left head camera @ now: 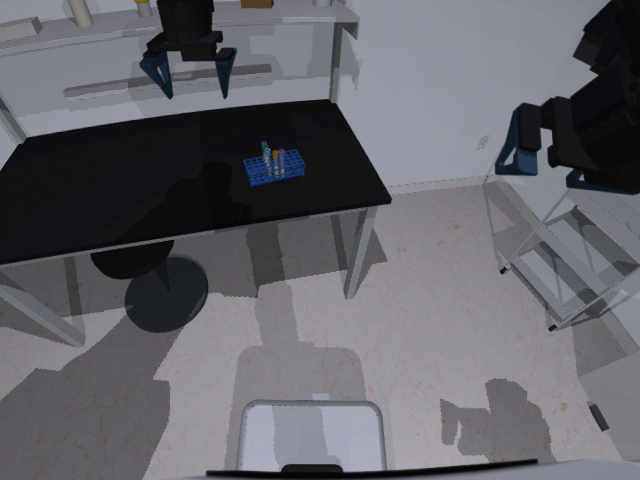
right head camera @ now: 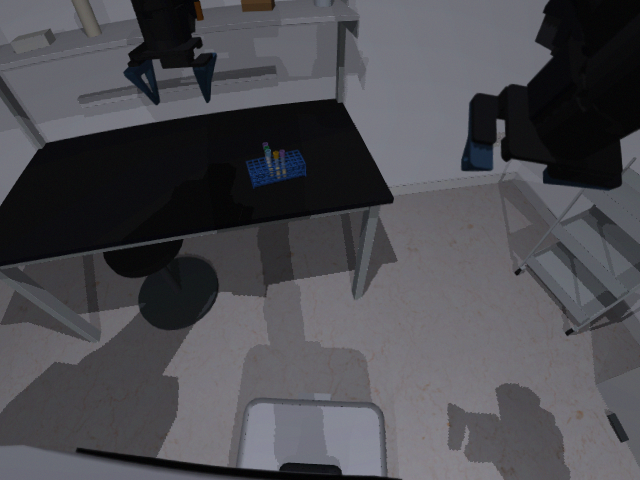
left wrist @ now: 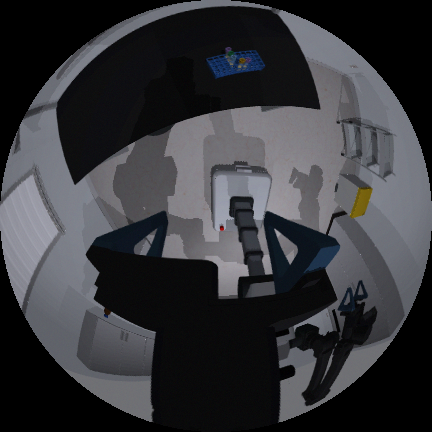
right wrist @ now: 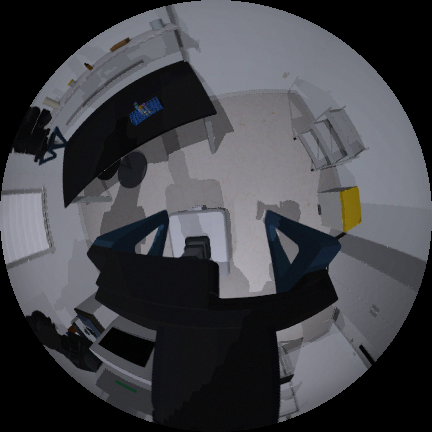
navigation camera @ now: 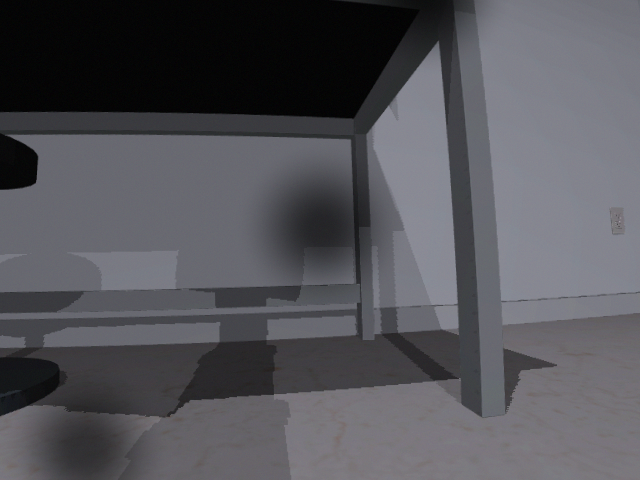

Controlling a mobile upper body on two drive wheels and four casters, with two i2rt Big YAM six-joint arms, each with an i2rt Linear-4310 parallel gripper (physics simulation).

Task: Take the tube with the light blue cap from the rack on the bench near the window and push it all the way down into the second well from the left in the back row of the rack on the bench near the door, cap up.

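Frame: origin at the left arm's base, x ahead, y up, z right, level; metres.
Seen in the pictures: left gripper, between the fingertips: [left head camera: 198, 97] [right head camera: 182, 102] [left wrist: 215, 216] [right wrist: 60, 150]; right gripper, between the fingertips: [left head camera: 532, 175] [right head camera: 504, 171] [left wrist: 354, 283] [right wrist: 216, 215]; right arm's base, origin of its link: [left wrist: 309, 338].
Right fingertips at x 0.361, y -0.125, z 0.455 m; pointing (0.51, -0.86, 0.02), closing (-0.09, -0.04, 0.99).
Pixels of each thing's top centre, then the offset from my right fingertips to it. "*": a spot on its surface instead. Level surfaces: height alone.
- blue wire rack, centre of its top: [left head camera: 273, 161] [right head camera: 275, 162] [left wrist: 235, 59] [right wrist: 143, 108] dz -0.391, dx +0.621, dy -0.465 m
- black-topped bench, height of its surface: dy -0.523 m
- tube with the light blue cap, a spot on its surface: [left head camera: 267, 152] [right head camera: 268, 153] * dz -0.406, dx +0.594, dy -0.408 m
- black stool, a spot on its surface: [left head camera: 166, 294] [right head camera: 178, 293] * dz -1.015, dx +0.501, dy -1.248 m
- shelf, height of its surface: dy -0.066 m
- yellow-topped bin, centre of its top: [right wrist: 352, 208] [left wrist: 362, 203] dz +1.361, dx -0.123, dy -0.835 m
A blue wire rack [left head camera: 258, 178] [right head camera: 260, 179] [left wrist: 217, 70] [right wrist: 137, 118] stands on a black-topped bench [left head camera: 103, 175] [right head camera: 113, 175] [left wrist: 120, 100] [right wrist: 90, 145]. It holds several upright tubes with purple, green, light blue and orange caps. The tube with the light blue cap [left head camera: 267, 152] [right head camera: 267, 153] stands left of the orange-capped one. My left gripper [left head camera: 197, 97] [right head camera: 182, 102] [left wrist: 215, 216] is open and empty, high up, above and left of the rack in the head views. My right gripper [right wrist: 216, 215] is open and empty, off to the right of the bench. A second rack does not show clearly.
A black stool [left head camera: 166, 294] [right head camera: 178, 291] stands at the bench front. A shelf [left head camera: 118, 29] runs above the bench. A bench leg [left head camera: 360, 253] [navigation camera: 478, 232] stands at the right. A wheeled cart [left head camera: 563, 268] [right wrist: 330, 137] and a yellow-topped bin [left wrist: 361, 202] [right wrist: 351, 209] stand farther right.
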